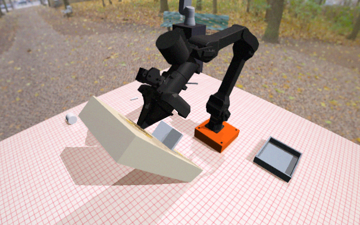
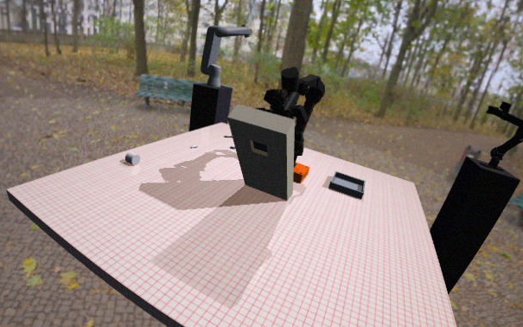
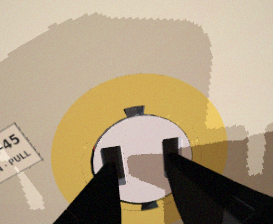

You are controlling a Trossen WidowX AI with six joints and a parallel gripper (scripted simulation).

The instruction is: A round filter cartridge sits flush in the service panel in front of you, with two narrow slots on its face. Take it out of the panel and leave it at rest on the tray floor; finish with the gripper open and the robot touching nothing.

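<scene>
Right now my gripper tip is 20 mm short of the white round filter cartridge and 10 mm above it. From my gripper tip the other things lie so: cream service panel: 90 mm below, 30 mm behind; dark tray: 400 mm behind, 310 mm to the left, 250 mm below.
</scene>
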